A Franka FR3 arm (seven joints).
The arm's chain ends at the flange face. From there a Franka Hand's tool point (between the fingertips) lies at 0.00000 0.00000 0.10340 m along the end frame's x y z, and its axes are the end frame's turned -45 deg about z.
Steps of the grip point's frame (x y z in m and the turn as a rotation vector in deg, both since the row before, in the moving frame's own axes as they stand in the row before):
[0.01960, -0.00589, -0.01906, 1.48, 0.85, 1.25]
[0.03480, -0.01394, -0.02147, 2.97, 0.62, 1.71]
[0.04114, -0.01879, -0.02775, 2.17, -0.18, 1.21]
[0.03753, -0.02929, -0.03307, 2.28, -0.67, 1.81]
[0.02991, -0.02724, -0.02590, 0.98, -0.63, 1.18]
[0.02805, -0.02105, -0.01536, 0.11, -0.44, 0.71]
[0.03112, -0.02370, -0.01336, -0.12, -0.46, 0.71]
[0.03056, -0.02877, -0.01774, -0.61, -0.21, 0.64]
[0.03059, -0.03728, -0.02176, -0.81, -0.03, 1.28]
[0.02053, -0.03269, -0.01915, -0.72, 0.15, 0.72]
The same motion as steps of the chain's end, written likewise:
[0.01047, -0.01504, -0.01901, 1.65, -0.45, 1.25]
[0.01768, -0.02984, -0.02133, 2.54, -1.66, 1.71]
[0.01877, -0.03981, -0.02768, 1.41, -1.66, 1.21]
[0.00956, -0.04514, -0.03298, 1.14, -2.09, 1.81]
[0.00394, -0.03994, -0.02588, 0.25, -1.14, 1.18]
[0.00565, -0.03514, -0.01536, -0.23, -0.39, 0.71]
[0.00569, -0.03950, -0.01336, -0.41, -0.24, 0.71]
[0.00076, -0.04300, -0.01773, -0.58, 0.28, 0.64]
[-0.00571, -0.04907, -0.02175, -0.59, 0.55, 1.28]
[-0.00970, -0.03837, -0.01914, -0.40, 0.62, 0.72]

